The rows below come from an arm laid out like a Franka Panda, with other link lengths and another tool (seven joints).
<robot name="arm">
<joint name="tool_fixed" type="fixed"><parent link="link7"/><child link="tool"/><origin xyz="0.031 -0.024 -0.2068" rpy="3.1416 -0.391 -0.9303"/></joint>
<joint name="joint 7" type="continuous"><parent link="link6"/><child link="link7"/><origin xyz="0.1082 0 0"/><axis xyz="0 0 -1"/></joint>
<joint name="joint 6" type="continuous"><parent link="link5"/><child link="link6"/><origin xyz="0 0 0"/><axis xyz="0 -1 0"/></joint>
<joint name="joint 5" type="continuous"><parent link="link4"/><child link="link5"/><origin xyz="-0.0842 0 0.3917"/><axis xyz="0 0 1"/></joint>
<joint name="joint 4" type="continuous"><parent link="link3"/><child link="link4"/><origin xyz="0.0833 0 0"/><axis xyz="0 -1 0"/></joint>
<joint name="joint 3" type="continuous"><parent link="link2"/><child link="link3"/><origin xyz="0 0 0.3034"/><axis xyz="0 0 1"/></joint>
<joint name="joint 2" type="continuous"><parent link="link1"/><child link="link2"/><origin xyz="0 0 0"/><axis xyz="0 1 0"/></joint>
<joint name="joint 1" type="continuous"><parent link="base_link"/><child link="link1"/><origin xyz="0 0 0.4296"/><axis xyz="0 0 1"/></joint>
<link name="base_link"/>
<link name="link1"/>
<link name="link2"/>
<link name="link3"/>
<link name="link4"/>
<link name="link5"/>
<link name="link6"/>
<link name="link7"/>
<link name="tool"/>
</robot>
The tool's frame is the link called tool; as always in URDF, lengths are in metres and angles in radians. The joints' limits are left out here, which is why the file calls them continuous.
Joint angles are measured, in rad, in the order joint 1, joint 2, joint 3, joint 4, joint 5, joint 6, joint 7. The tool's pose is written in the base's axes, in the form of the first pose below.
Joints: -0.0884 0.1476 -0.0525 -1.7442 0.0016 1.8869 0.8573
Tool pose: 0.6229 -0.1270 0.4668 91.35 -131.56 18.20
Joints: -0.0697 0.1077 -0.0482 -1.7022 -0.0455 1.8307 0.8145
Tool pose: 0.6229 -0.1203 0.5091 95.51 -127.65 23.09
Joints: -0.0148 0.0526 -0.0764 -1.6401 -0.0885 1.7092 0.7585
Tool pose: 0.6087 -0.1106 0.5637 99.59 -122.17 26.12
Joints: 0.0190 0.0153 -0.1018 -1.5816 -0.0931 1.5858 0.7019
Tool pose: 0.5891 -0.1060 0.6021 102.80 -118.45 25.16
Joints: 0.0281 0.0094 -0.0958 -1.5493 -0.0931 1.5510 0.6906
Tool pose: 0.5867 -0.0973 0.6180 104.31 -117.49 25.64
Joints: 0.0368 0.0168 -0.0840 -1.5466 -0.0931 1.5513 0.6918
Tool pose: 0.5903 -0.0852 0.6150 105.48 -116.40 25.71
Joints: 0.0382 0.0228 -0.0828 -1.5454 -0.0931 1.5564 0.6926
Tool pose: 0.5928 -0.0836 0.6127 105.61 -116.29 25.79
